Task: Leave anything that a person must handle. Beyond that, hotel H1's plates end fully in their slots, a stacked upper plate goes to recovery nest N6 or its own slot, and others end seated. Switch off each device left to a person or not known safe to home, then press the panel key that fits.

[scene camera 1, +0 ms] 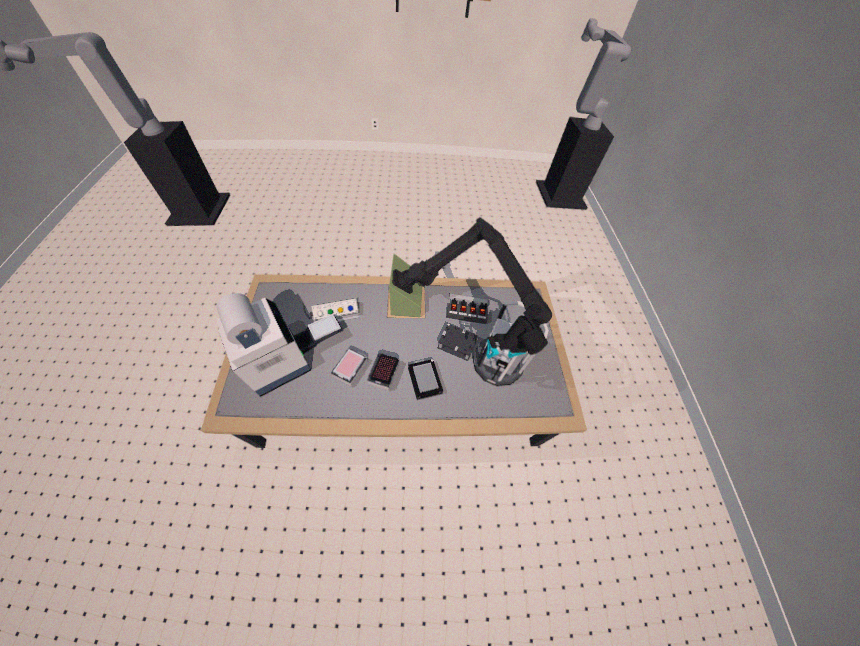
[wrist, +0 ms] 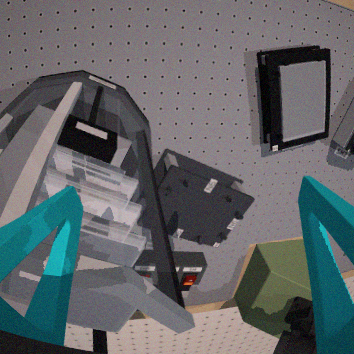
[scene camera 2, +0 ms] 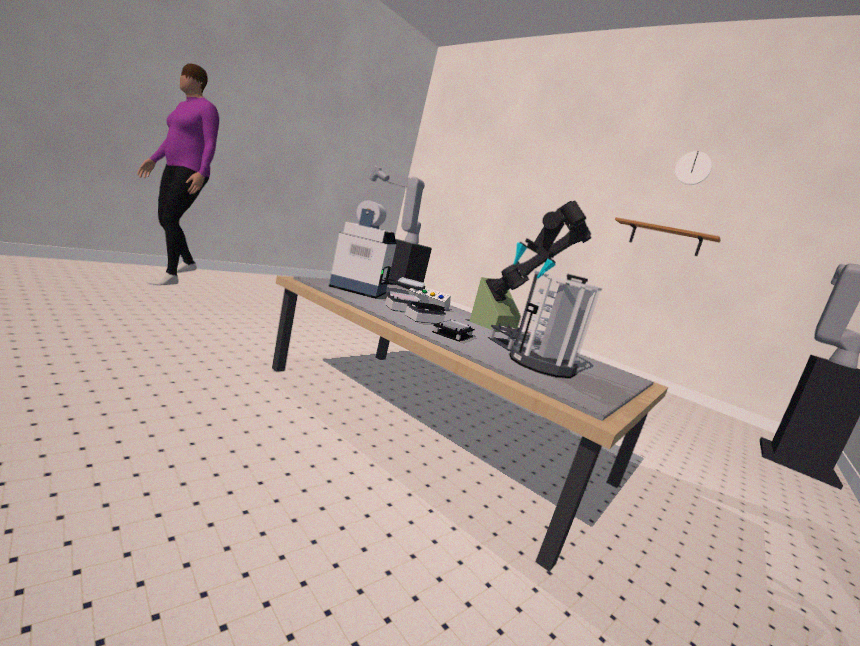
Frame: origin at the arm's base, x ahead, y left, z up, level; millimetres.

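Seen in the pictures: gripper, between the fingertips: (scene camera 1: 498, 356) (wrist: 185, 192) (scene camera 2: 525, 271); arm's base, origin of its link: (scene camera 1: 401, 282) (wrist: 312, 314) (scene camera 2: 494, 290).
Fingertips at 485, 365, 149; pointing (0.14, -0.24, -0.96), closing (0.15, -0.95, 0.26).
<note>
Pixels of each thing's top centre, then the offset from my fingertips to it, as dx, dy, dz.
- clear hotel, centre of its top: (scene camera 2: 569, 273) (scene camera 1: 520, 323) -133, +104, +29
- bare dark nest, centre of its top: (wrist: 199, 218) (scene camera 2: 514, 328) (scene camera 1: 459, 337) -232, -90, -248
- switch box, centre of its top: (wrist: 151, 291) (scene camera 1: 468, 303) -451, -14, -271
- black-framed plate, centre of its top: (wrist: 304, 101) (scene camera 2: 455, 324) (scene camera 1: 425, 376) -44, -256, -281
- dark red-welled plate, centre of its top: (scene camera 2: 428, 303) (scene camera 1: 384, 367) -76, -439, -246
- pink plate, centre of its top: (scene camera 1: 348, 363) (scene camera 2: 405, 295) -99, -599, -255
- key panel, centre of its top: (scene camera 1: 334, 305) (scene camera 2: 431, 289) -411, -700, -240
- white instrument, centre of its top: (scene camera 1: 235, 307) (scene camera 2: 376, 202) -124, -945, +132
- pale plate, centre of its top: (scene camera 1: 323, 325) (scene camera 2: 412, 280) -268, -724, -206
My gripper (scene camera 1: 501, 351) (scene camera 2: 533, 259) (wrist: 185, 192) is open and empty, above the plate hotel. The clear hotel (scene camera 2: 568, 326) (wrist: 82, 79) stands at the table's right end; several clear plates (wrist: 95, 192) are tiered inside, their seating unclear. A bare dark nest (scene camera 1: 456, 340) (wrist: 207, 205), apparently N6, lies beside it. The switch box (scene camera 1: 467, 318) (wrist: 200, 261) has red rockers, partly hidden in the wrist view. A black-framed plate (scene camera 1: 424, 377) (wrist: 302, 100), a dark red-welled plate (scene camera 1: 383, 368) and a pink plate (scene camera 1: 349, 364) sit front of centre. The key panel (scene camera 1: 335, 308) (scene camera 2: 432, 297) is at the back left.
A white instrument (scene camera 1: 267, 361) (scene camera 2: 360, 260) stands at the left end, with a pale plate (scene camera 1: 325, 327) at its side. The green arm mount (scene camera 1: 405, 302) (scene camera 2: 495, 309) (wrist: 272, 285) is at the back edge. A person (scene camera 2: 186, 159) stands beyond the table's left end.
</note>
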